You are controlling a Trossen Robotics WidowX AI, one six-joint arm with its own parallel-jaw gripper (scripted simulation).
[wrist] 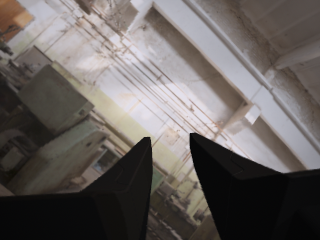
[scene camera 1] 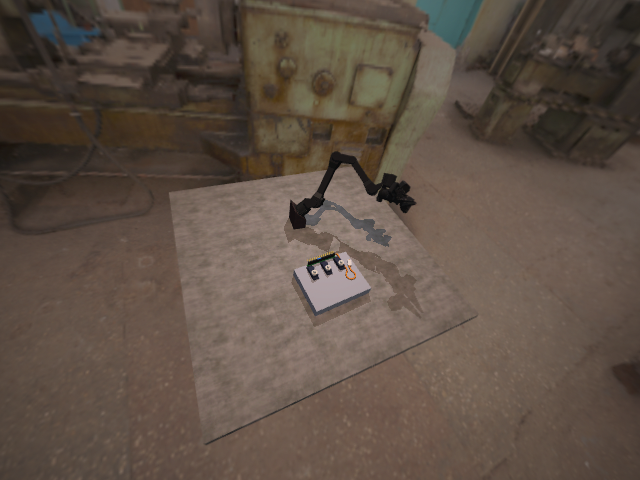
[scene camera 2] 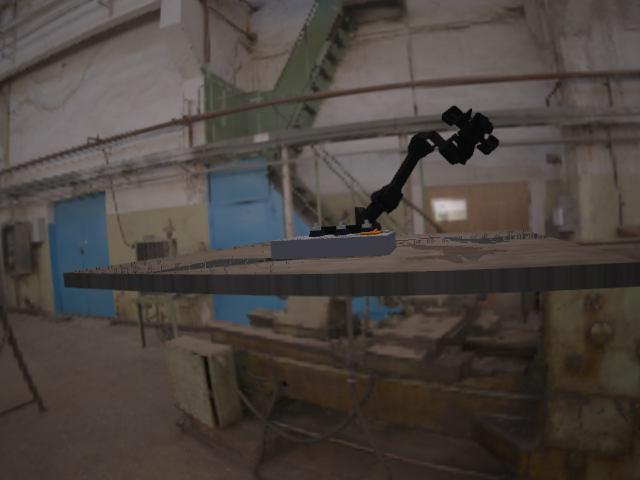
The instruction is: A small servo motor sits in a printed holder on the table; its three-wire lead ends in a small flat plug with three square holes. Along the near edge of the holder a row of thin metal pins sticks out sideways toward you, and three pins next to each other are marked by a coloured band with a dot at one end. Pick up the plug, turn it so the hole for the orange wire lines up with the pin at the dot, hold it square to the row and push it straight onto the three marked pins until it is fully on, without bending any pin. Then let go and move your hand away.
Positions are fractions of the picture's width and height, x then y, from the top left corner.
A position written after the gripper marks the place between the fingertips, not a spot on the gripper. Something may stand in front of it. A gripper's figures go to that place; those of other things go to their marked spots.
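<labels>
The gripper (scene camera 2: 0.74, 0.23) is 118 cm from the lens, and then there's a grey holder (scene camera 2: 0.59, 0.51) that's 98 cm from the lens.
</labels>
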